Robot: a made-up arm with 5 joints.
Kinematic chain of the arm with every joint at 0, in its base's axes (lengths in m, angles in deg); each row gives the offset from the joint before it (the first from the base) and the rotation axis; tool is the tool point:
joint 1: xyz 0 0 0.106 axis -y
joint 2: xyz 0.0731 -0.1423 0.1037 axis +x
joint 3: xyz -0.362 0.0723 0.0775 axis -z
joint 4: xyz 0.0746 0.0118 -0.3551 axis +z
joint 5: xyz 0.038 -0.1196 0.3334 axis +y
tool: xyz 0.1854 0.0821 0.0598
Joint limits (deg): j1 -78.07..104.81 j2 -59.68..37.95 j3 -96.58..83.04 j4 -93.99..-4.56 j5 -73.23..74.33
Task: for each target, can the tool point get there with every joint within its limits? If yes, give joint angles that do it. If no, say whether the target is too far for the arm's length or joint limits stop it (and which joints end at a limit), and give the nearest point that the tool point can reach.
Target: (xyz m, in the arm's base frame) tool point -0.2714 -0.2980 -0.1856
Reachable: yes | joints 65.85 -2.45 48.93 -70.78 29.07
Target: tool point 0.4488 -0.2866 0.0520
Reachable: no: joint limits stop it (at a limit: joint 1, joint 2, joint 4) | nearest point 0.2865 -0.1934 0.1990 | short by 0.238 m
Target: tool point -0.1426 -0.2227 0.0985
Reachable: yes | joints 74.90 -0.04 2.04 -32.42 24.89
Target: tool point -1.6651 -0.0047 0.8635
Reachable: no: too far | nearest point -0.4932 -0.1152 0.3304 | short by 1.292 m
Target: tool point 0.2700 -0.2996 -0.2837
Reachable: no: joint limits stop it (at a limit: joint 1, joint 2, joint 3) | nearest point 0.1344 -0.2585 -0.2505 | short by 0.146 m
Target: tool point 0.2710 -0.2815 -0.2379
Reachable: no: joint limits stop it (at a limit: joint 1, joint 2, joint 3) | nearest point 0.1415 -0.2503 -0.2232 | short by 0.134 m
